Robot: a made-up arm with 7 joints.
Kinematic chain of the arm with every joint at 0, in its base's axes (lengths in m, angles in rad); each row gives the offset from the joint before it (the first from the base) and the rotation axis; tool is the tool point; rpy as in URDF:
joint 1: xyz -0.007 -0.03 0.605 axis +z
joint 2: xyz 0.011 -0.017 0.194 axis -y
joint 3: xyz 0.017 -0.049 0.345 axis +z
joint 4: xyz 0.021 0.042 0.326 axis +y
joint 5: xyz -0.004 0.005 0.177 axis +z
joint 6: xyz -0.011 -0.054 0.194 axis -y
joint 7: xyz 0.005 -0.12 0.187 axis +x
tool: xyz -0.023 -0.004 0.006 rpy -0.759 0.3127 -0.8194
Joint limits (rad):
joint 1: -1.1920..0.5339
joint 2: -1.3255..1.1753
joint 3: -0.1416..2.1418
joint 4: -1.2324..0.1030
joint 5: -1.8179..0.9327
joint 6: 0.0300..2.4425
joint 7: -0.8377..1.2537
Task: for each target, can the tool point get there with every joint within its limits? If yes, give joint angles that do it. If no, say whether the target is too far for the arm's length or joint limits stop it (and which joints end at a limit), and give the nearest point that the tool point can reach.
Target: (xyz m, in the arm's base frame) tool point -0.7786 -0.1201 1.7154
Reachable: yes | joints -0.0886 0.8448 1.3713 -0.0398 0.3971 0.6128 0.3176
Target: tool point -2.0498 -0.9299 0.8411
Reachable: no: too far | nearest point -1.0982 -0.5107 1.0021 | short by 1.052 m
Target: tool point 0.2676 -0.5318 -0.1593
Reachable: no: joint limits stop it (at a limit: joint 2, joint 3, joint 4) | nearest point 0.3820 -0.7408 0.5821 | short by 0.779 m
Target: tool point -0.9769 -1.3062 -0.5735
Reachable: no: too far | nearest point -0.6374 -0.6663 0.5820 | short by 1.364 m
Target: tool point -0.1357 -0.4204 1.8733
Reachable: yes | joints 0.3699 0.2287 0.5150 -0.3315 0.6609 0.9096 1.0596
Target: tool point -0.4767 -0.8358 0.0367
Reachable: no: joint limits stop it (at a limit: joint 1, joint 2, joint 4) | nearest point -0.5701 -0.6728 0.5794 | short by 0.574 m
